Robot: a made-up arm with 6 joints. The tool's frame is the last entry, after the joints. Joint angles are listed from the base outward.
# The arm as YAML. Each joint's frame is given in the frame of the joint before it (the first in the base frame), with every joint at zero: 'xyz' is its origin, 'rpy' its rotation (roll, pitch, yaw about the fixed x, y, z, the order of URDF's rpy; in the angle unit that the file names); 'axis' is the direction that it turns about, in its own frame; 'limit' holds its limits. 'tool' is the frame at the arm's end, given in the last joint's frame.
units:
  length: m
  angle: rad
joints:
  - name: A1
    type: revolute
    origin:
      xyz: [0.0, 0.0, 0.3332]
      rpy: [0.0, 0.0, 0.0]
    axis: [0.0, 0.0, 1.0]
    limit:
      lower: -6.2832
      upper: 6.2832
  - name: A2
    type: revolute
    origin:
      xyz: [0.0, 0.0, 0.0]
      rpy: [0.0, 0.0, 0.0]
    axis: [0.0, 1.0, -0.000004]
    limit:
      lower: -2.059
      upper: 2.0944
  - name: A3
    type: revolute
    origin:
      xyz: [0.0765, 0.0, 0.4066]
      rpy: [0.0, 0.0, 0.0]
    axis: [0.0, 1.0, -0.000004]
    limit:
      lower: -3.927
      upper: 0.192
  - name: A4
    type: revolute
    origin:
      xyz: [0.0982, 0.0, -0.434]
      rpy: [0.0, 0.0, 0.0]
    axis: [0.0, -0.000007, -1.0]
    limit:
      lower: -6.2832
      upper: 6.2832
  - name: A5
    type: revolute
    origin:
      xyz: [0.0, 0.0, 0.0]
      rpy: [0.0, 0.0, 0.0]
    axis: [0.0, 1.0, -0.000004]
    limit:
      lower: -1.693
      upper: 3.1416
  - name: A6
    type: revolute
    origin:
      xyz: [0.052, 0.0, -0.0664]
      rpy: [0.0, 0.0, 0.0]
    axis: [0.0, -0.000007, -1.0]
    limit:
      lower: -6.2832
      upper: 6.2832
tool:
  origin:
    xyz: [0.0, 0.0, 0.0]
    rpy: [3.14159, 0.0, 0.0]
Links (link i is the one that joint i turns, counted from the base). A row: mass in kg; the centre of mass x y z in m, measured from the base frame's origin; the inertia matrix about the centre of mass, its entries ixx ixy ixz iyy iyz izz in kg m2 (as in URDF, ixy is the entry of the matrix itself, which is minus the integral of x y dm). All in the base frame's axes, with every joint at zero. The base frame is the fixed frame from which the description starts. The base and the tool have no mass.
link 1: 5.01; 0.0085 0.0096 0.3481; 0.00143 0 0 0.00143 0 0.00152
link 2: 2.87; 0.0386 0.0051 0.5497; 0.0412 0 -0.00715 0.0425 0 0.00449
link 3: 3.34; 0.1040 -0.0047 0.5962; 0.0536 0 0.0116 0.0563 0 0.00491
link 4: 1.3; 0.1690 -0.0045 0.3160; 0.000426 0 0 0.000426 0 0.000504
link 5: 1.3; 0.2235 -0.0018 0.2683; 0.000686 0 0.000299 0.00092 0 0.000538
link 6: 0.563; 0.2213 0.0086 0.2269; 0.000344 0 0 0.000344 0 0.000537
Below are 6 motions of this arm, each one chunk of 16 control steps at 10 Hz.
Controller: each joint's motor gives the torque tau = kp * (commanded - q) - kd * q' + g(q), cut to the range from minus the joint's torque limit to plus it. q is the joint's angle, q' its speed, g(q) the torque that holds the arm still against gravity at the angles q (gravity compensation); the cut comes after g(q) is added. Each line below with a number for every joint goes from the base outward.
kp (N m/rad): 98 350 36 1.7 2.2 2
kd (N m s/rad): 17 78 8.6 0.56 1.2 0.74
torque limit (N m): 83 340 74 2.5 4.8 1.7
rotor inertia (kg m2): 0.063 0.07 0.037 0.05 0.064 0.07
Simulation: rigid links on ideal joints. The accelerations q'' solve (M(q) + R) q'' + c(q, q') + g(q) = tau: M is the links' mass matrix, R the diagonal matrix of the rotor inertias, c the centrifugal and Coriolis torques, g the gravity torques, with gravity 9.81 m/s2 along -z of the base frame. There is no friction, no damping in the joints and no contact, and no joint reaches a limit. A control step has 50 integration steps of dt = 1/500 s. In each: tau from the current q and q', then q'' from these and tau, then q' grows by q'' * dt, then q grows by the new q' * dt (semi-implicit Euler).
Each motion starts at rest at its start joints. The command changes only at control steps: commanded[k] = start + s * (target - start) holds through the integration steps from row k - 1 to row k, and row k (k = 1, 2, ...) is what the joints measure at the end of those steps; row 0 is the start. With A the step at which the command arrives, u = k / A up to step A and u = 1 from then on. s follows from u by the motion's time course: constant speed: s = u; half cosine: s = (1 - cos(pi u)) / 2; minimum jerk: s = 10 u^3 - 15 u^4 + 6 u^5; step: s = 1 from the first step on.
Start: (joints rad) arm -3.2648 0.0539 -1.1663 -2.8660 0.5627 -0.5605
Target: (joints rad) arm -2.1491 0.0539 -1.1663 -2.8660 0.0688 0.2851
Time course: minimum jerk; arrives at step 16
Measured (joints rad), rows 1 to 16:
1: -3.2642 0.0539 -1.1663 -2.8661 0.5627 -0.5603
2: -3.2595 0.0539 -1.1663 -2.8665 0.5625 -0.5586
3: -3.2444 0.0539 -1.1664 -2.8676 0.5614 -0.5529
4: -3.2119 0.0540 -1.1667 -2.8695 0.5580 -0.5400
5: -3.1576 0.0542 -1.1674 -2.8716 0.5506 -0.5168
6: -3.0800 0.0546 -1.1686 -2.8737 0.5381 -0.4812
7: -2.9811 0.0552 -1.1704 -2.8752 0.5198 -0.4325
8: -2.8655 0.0558 -1.1726 -2.8757 0.4955 -0.3713
9: -2.7400 0.0565 -1.1748 -2.8748 0.4656 -0.2995
10: -2.6121 0.0569 -1.1767 -2.8723 0.4307 -0.2204
11: -2.4898 0.0570 -1.1777 -2.8680 0.3918 -0.1377
12: -2.3804 0.0569 -1.1776 -2.8619 0.3503 -0.0560
13: -2.2900 0.0565 -1.1764 -2.8544 0.3079 0.0206
14: -2.2223 0.0559 -1.1743 -2.8462 0.2666 0.0883
15: -2.1784 0.0553 -1.1719 -2.8388 0.2287 0.1444
16: -2.1554 0.0549 -1.1696 -2.8338 0.1959 0.1879

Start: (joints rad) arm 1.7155 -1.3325 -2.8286 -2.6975 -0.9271 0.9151
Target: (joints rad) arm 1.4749 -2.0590 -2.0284 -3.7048 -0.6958 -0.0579
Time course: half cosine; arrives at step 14
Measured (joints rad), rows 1 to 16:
1: 1.7150 -1.3354 -2.8238 -2.6995 -0.9267 0.9138
2: 1.7128 -1.3462 -2.8077 -2.7088 -0.9249 0.9078
3: 1.7071 -1.3682 -2.7780 -2.7307 -0.9210 0.8928
4: 1.6968 -1.4027 -2.7353 -2.7682 -0.9142 0.8652
5: 1.6813 -1.4497 -2.6809 -2.8216 -0.9044 0.8232
6: 1.6609 -1.5078 -2.6173 -2.8893 -0.8916 0.7665
7: 1.6364 -1.5747 -2.5470 -2.9689 -0.8762 0.6961
8: 1.6092 -1.6473 -2.4729 -3.0573 -0.8590 0.6144
9: 1.5806 -1.7222 -2.3983 -3.1509 -0.8407 0.5248
10: 1.5522 -1.7957 -2.3262 -3.2461 -0.8224 0.4311
11: 1.5257 -1.8641 -2.2597 -3.3390 -0.8048 0.3378
12: 1.5025 -1.9239 -2.2016 -3.4256 -0.7888 0.2494
13: 1.4842 -1.9722 -2.1545 -3.5019 -0.7749 0.1702
14: 1.4717 -2.0064 -2.1208 -3.5642 -0.7637 0.1041
15: 1.4654 -2.0280 -2.0977 -3.6110 -0.7543 0.0530
16: 1.4641 -2.0409 -2.0800 -3.6441 -0.7458 0.0160

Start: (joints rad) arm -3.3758 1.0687 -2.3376 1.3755 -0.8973 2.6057
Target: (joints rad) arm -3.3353 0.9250 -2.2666 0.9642 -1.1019 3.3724
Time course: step
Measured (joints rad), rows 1 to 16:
1: -3.3708 1.0256 -2.2791 1.3452 -0.9078 2.6856
2: -3.3600 0.9904 -2.2656 1.2811 -0.9361 2.8324
3: -3.3481 0.9650 -2.2717 1.1991 -0.9660 2.9765
4: -3.3382 0.9477 -2.2812 1.1173 -0.9927 3.0944
5: -3.3316 0.9368 -2.2876 1.0486 -1.0153 3.1829
6: -3.3285 0.9304 -2.2894 0.9986 -1.0336 3.2460
7: -3.3280 0.9271 -2.2876 0.9671 -1.0481 3.2894
8: -3.3293 0.9256 -2.2837 0.9509 -1.0593 3.3186
9: -3.3313 0.9250 -2.2791 0.9455 -1.0679 3.3380
10: -3.3333 0.9250 -2.2749 0.9466 -1.0745 3.3505
11: -3.3349 0.9251 -2.2715 0.9507 -1.0797 3.3587
12: -3.3360 0.9252 -2.2691 0.9555 -1.0838 3.3639
13: -3.3364 0.9253 -2.2676 0.9597 -1.0870 3.3671
14: -3.3364 0.9253 -2.2667 0.9627 -1.0897 3.3692
15: -3.3362 0.9253 -2.2663 0.9646 -1.0919 3.3705
16: -3.3358 0.9252 -2.2662 0.9654 -1.0938 3.3712

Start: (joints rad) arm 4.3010 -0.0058 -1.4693 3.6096 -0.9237 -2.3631
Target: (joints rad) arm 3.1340 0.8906 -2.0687 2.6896 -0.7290 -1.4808
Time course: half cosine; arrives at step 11
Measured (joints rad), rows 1 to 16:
1: 4.2946 0.0000 -1.4753 3.6116 -0.9255 -2.3615
2: 4.2678 0.0215 -1.4955 3.6159 -0.9297 -2.3533
3: 4.2103 0.0649 -1.5326 3.6157 -0.9328 -2.3324
4: 4.1205 0.1316 -1.5852 3.6015 -0.9306 -2.2941
5: 4.0032 0.2194 -1.6501 3.5662 -0.9197 -2.2364
6: 3.8660 0.3231 -1.7222 3.5067 -0.8987 -2.1604
7: 3.7170 0.4351 -1.7955 3.4226 -0.8683 -2.0695
8: 3.5650 0.5471 -1.8639 3.3156 -0.8311 -1.9696
9: 3.4191 0.6502 -1.9214 3.1895 -0.7915 -1.8677
10: 3.2890 0.7362 -1.9632 3.0509 -0.7549 -1.7713
11: 3.1857 0.7984 -1.9863 2.9110 -0.7264 -1.6878
12: 3.1169 0.8375 -1.9972 2.7856 -0.7101 -1.6221
13: 3.0822 0.8609 -2.0065 2.6907 -0.7052 -1.5742
14: 3.0745 0.8743 -2.0176 2.6324 -0.7065 -1.5410
15: 3.0837 0.8816 -2.0299 2.6075 -0.7096 -1.5189
16: 3.1005 0.8854 -2.0417 2.6072 -0.7125 -1.5045

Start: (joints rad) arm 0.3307 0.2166 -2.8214 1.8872 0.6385 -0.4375
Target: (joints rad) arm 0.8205 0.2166 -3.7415 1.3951 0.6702 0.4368
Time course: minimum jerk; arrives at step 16
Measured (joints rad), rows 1 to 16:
1: 0.3311 0.2167 -2.8218 1.8871 0.6384 -0.4373
2: 0.3339 0.2171 -2.8246 1.8860 0.6375 -0.4357
3: 0.3421 0.2180 -2.8335 1.8824 0.6355 -0.4301
4: 0.3583 0.2195 -2.8528 1.8743 0.6327 -0.4172
5: 0.3841 0.2211 -2.8864 1.8599 0.6300 -0.3938
6: 0.4197 0.2225 -2.9365 1.8379 0.6288 -0.3577
7: 0.4641 0.2235 -3.0035 1.8080 0.6300 -0.3078
8: 0.5148 0.2236 -3.0859 1.7705 0.6344 -0.2447
9: 0.5685 0.2229 -3.1800 1.7265 0.6417 -0.1704
10: 0.6219 0.2213 -3.2811 1.6781 0.6507 -0.0882
11: 0.6718 0.2190 -3.3833 1.6277 0.6597 -0.0021
12: 0.7157 0.2164 -3.4803 1.5781 0.6672 0.0833
13: 0.7518 0.2139 -3.5664 1.5322 0.6721 0.1632
14: 0.7789 0.2118 -3.6368 1.4923 0.6741 0.2339
15: 0.7970 0.2104 -3.6888 1.4601 0.6736 0.2923
16: 0.8076 0.2099 -3.7225 1.4361 0.6718 0.3374

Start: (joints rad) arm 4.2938 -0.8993 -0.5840 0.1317 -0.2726 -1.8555
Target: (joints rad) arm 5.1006 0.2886 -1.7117 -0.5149 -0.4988 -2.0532
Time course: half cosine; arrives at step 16
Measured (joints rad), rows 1 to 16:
1: 4.2968 -0.8954 -0.5868 0.1320 -0.2735 -1.8557
2: 4.3082 -0.8810 -0.5977 0.1315 -0.2762 -1.8567
3: 4.3308 -0.8520 -0.6215 0.1276 -0.2804 -1.8591
4: 4.3655 -0.8067 -0.6610 0.1176 -0.2862 -1.8635
5: 4.4120 -0.7452 -0.7175 0.0995 -0.2941 -1.8703
6: 4.4686 -0.6687 -0.7903 0.0727 -0.3041 -1.8796
7: 4.5333 -0.5794 -0.8776 0.0373 -0.3163 -1.8913
8: 4.6037 -0.4804 -0.9758 -0.0060 -0.3302 -1.9052
9: 4.6770 -0.3751 -1.0808 -0.0558 -0.3452 -1.9208
10: 4.7508 -0.2673 -1.1876 -0.1105 -0.3604 -1.9376
11: 4.8227 -0.1610 -1.2913 -0.1686 -0.3750 -1.9550
12: 4.8905 -0.0601 -1.3870 -0.2282 -0.3885 -1.9722
13: 4.9522 0.0315 -1.4711 -0.2878 -0.4004 -1.9885
14: 5.0056 0.1104 -1.5404 -0.3458 -0.4106 -2.0035
15: 5.0488 0.1734 -1.5928 -0.4004 -0.4193 -2.0164
16: 5.0795 0.2182 -1.6274 -0.4496 -0.4264 -2.0269

